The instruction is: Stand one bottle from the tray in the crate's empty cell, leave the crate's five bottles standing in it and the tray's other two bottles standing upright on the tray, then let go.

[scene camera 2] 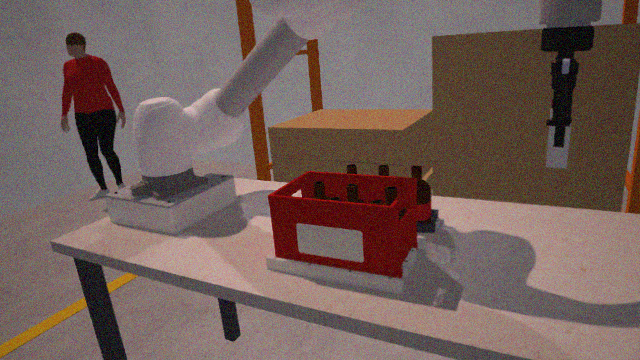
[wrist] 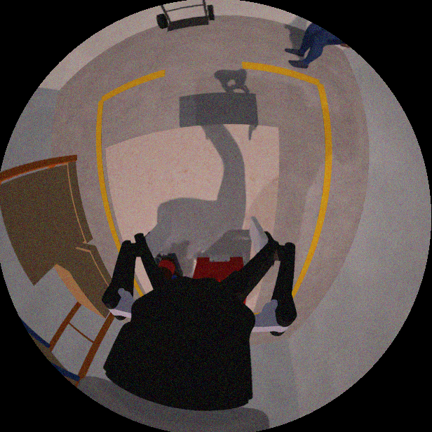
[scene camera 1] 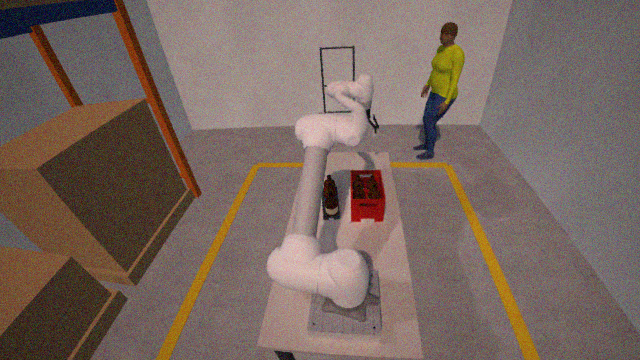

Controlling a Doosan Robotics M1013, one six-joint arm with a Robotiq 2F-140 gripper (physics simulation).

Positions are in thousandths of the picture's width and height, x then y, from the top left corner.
In view: the gripper (scene camera 2: 870, 435) and a red-labelled bottle (scene camera 2: 662, 526).
The gripper is seen too in the wrist view (wrist: 483, 520).
